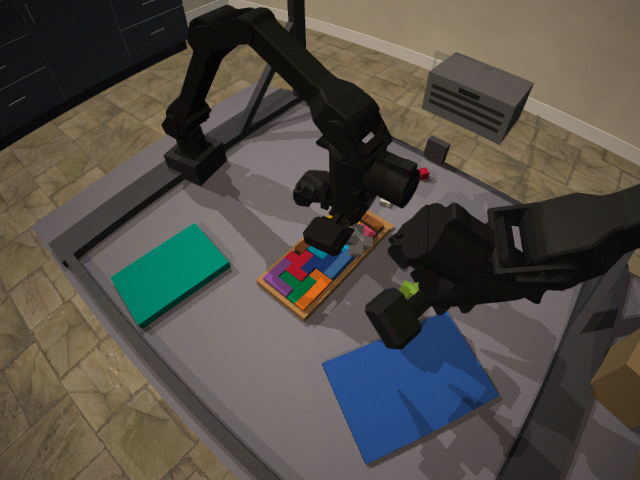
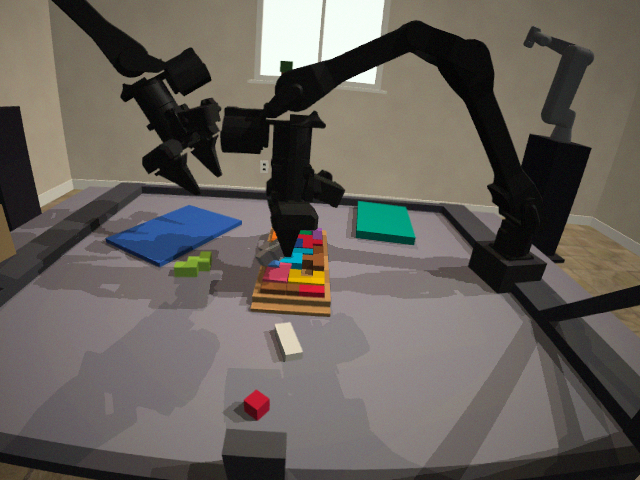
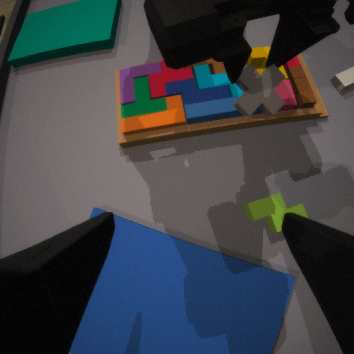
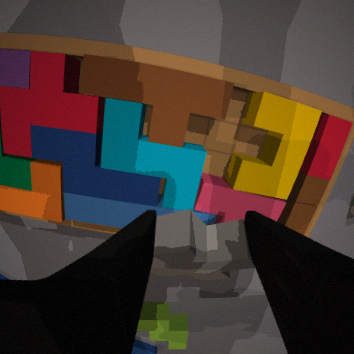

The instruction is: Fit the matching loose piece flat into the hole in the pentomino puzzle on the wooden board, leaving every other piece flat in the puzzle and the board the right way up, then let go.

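Frame: origin at the left arm's base, x right, y ahead, z up, level; millimetres.
Seen in the pictures: left gripper, fingertip midpoint: (image 1: 393, 291) (image 2: 210, 184) (image 3: 199, 220); right gripper, fingertip midpoint: (image 1: 346, 235) (image 2: 285, 250) (image 3: 250, 74) (image 4: 200, 218); right arm's base at its link origin: (image 1: 192, 148) (image 2: 510, 252).
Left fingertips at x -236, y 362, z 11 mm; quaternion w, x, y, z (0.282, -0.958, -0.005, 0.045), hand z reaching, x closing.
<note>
Pixels of each thing's top centre, then the offset from my left fingertips to it.
- wooden board at its top centre: (image 4: 154, 159) (image 3: 220, 84) (image 2: 295, 259) (image 1: 329, 249) dz -109, dx +27, dy +173 mm
- grey plus-shaped piece at its top centre: (image 4: 202, 284) (image 3: 264, 76) (image 2: 273, 238) (image 1: 357, 233) dz -56, dx +64, dy +142 mm
- lime green stepped piece at its top centre: (image 3: 281, 219) (image 4: 158, 335) (image 2: 193, 259) (image 1: 416, 290) dz -106, dx +88, dy +6 mm
- blue slab at its top centre: (image 3: 163, 317) (image 1: 411, 380) (image 2: 176, 228) dz -116, dx -31, dy -100 mm
- green slab at its top centre: (image 1: 168, 270) (image 3: 61, 23) (image 2: 384, 217) dz -107, dx -241, dy +326 mm
- white bar at its top centre: (image 2: 288, 337) (image 1: 388, 192) dz -113, dx +224, dy +211 mm
- red cube at its top centre: (image 2: 256, 399) (image 1: 424, 170) dz -106, dx +334, dy +206 mm
- dark block at its top centre: (image 2: 255, 440) (image 1: 438, 141) dz -68, dx +403, dy +228 mm
The wooden board (image 1: 281, 299) (image 2: 290, 310) (image 3: 150, 141) (image 4: 175, 59) lies face up with coloured pieces in it. Its hole (image 4: 220, 135) shows bare wood between the brown, cyan, pink and yellow pieces. My right gripper (image 3: 250, 74) (image 4: 200, 218) is shut on a grey plus-shaped piece (image 1: 360, 240) (image 2: 269, 252) (image 3: 260, 95) (image 4: 200, 240), held tilted above the board's long edge near the pink piece. The fingers hide part of its outline. A lime green stepped piece (image 1: 409, 289) (image 2: 192, 264) (image 3: 257, 207) (image 4: 167, 325) lies loose on the table. My left gripper (image 2: 208, 183) (image 3: 199, 220) is open and empty, above the blue slab's area.
A blue slab (image 1: 382, 397) (image 2: 170, 232) (image 3: 135, 260) and a green slab (image 1: 170, 273) (image 2: 385, 222) (image 3: 65, 32) lie on either side of the board. A white bar (image 1: 385, 202) (image 2: 288, 341), a red cube (image 1: 423, 173) (image 2: 256, 404) and a dark block (image 1: 436, 149) (image 2: 254, 454) are beyond its end.
</note>
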